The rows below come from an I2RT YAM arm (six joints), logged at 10 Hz.
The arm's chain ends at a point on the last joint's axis. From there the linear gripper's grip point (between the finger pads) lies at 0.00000 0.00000 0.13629 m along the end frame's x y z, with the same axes.
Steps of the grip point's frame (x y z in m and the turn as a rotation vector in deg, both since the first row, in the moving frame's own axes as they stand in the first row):
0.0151 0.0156 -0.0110 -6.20 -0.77 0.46
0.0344 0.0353 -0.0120 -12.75 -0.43 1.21
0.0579 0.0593 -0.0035 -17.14 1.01 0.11
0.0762 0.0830 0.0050 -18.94 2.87 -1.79
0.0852 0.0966 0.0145 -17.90 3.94 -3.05
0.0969 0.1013 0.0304 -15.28 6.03 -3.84
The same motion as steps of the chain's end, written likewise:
0.0170 0.0009 -0.0102 -6.20 -0.77 0.46
0.0357 0.0052 -0.0086 -12.75 -0.43 1.21
0.0556 0.0191 0.0026 -17.14 1.01 0.11
0.0688 0.0389 0.0125 -18.94 2.87 -1.79
0.0749 0.0550 0.0214 -17.90 3.94 -3.05
0.0816 0.0660 0.0360 -15.28 6.03 -3.84

